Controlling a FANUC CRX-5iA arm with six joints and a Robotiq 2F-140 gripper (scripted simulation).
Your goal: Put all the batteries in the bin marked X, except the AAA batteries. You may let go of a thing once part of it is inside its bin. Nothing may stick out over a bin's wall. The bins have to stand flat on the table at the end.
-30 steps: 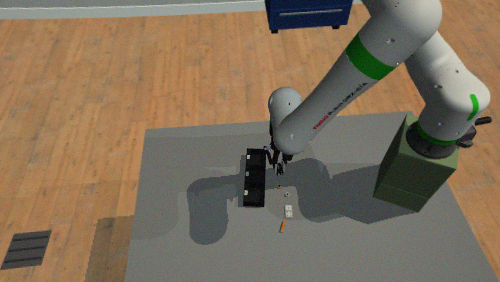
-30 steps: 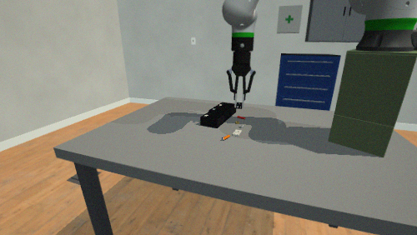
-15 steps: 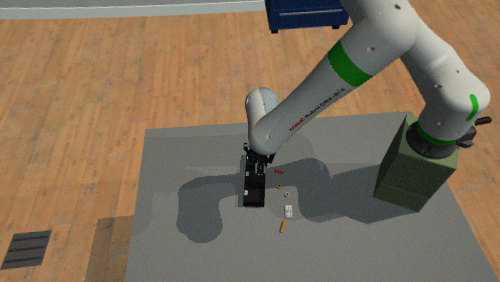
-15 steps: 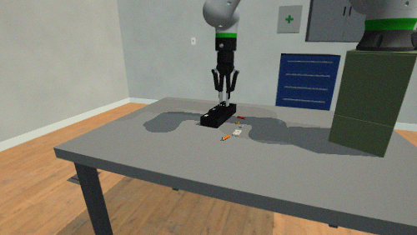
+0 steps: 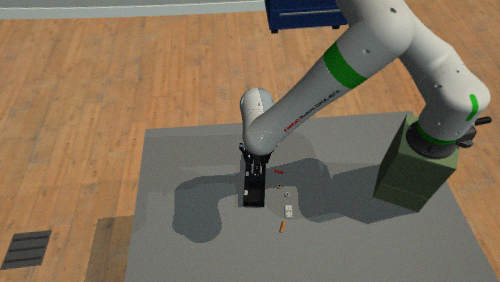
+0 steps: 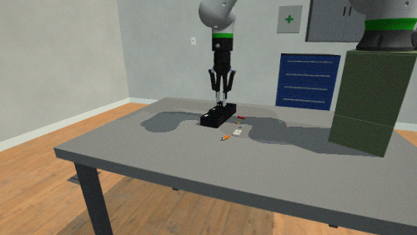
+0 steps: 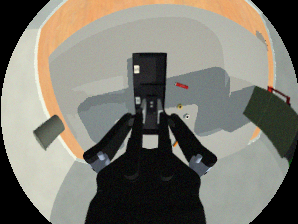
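My hand is 8 cm above the bin strip and 1 cm short of it. The rest, counted from my hand: tiny round thing 10 cm below, 8 cm behind, 6 cm to the left; thin red battery 10 cm below, 10 cm behind, 1 cm to the right; black block battery 3 cm below, 1 cm to the left.
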